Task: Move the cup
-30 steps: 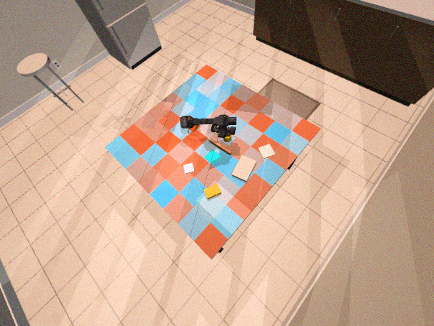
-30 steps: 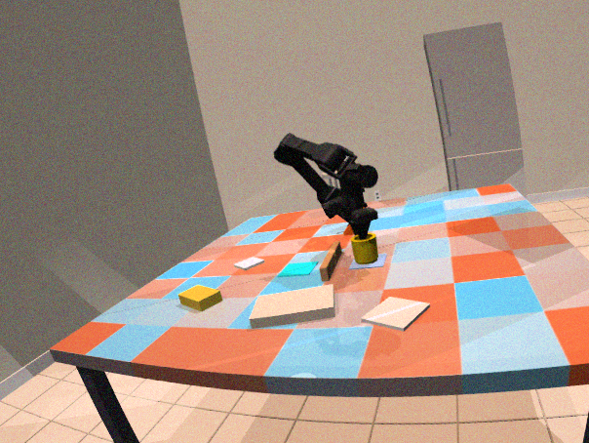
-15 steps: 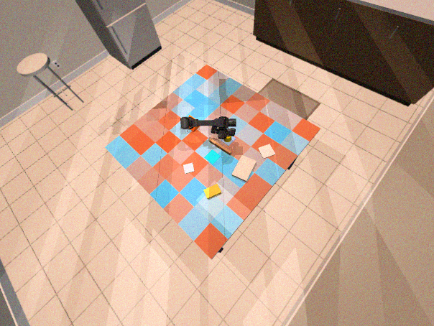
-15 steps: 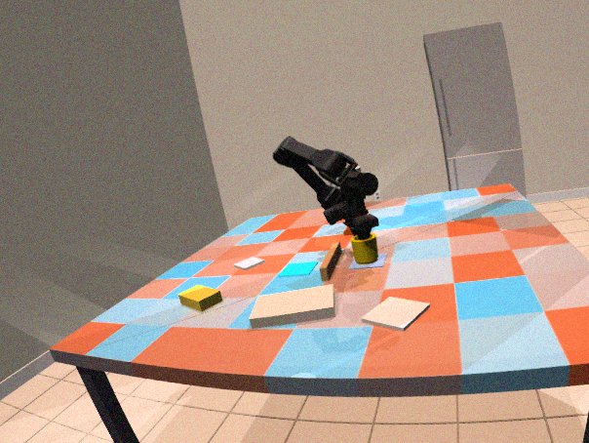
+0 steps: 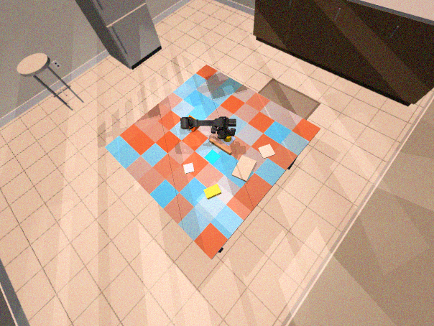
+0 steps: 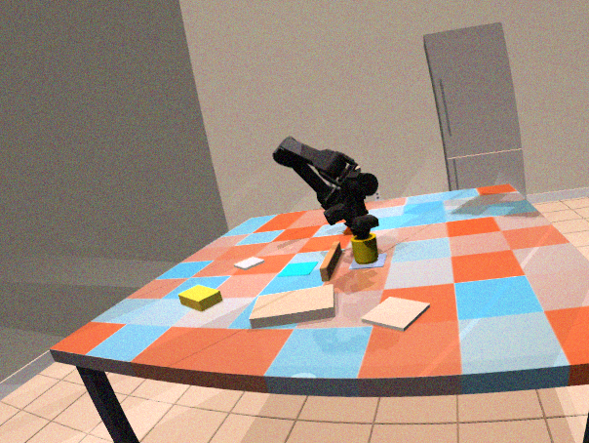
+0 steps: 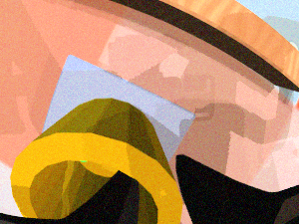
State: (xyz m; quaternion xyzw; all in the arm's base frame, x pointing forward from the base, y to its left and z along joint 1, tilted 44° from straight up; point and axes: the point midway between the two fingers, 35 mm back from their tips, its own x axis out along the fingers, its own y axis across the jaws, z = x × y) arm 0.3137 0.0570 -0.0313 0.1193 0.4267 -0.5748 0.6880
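Right now the red marble is 20 mm below my gripper tip and 20 mm ahead of it. From my gripper tip the other things lie so: green marble: 40 mm ahead, 20 mm to the left, 20 mm below; then yellow cup: 20 mm ahead, 10 mm to the left; then lavender pad: 40 mm below, 30 mm ahead, 20 mm to the left.
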